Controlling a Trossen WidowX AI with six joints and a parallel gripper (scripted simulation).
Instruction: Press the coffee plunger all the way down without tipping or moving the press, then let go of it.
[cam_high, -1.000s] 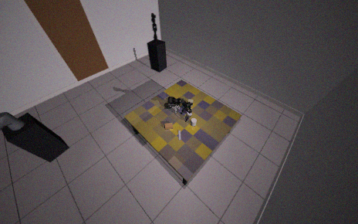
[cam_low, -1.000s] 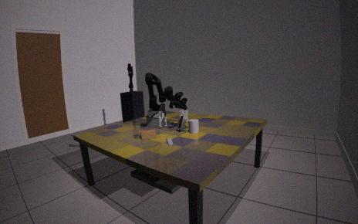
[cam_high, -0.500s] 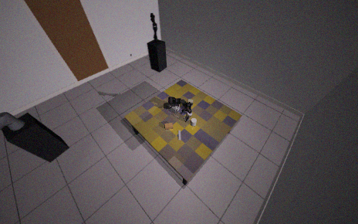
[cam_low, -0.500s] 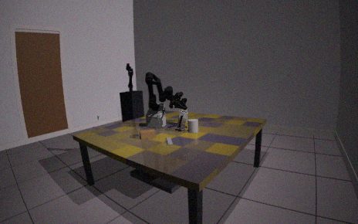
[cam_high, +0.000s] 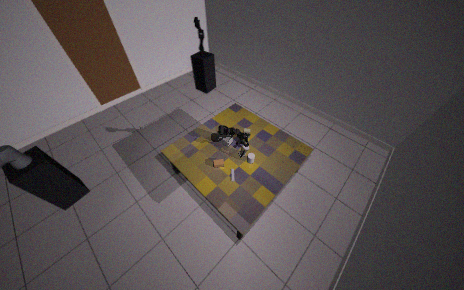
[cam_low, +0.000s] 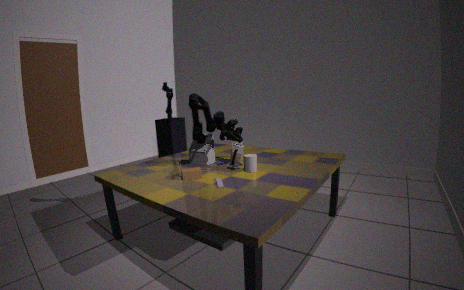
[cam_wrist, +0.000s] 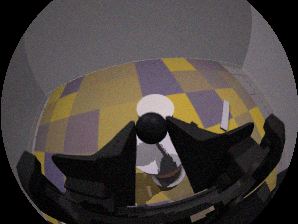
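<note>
My gripper tip is 2 cm past the coffee press, 3 cm to the left of it and 8 cm above it.
</note>
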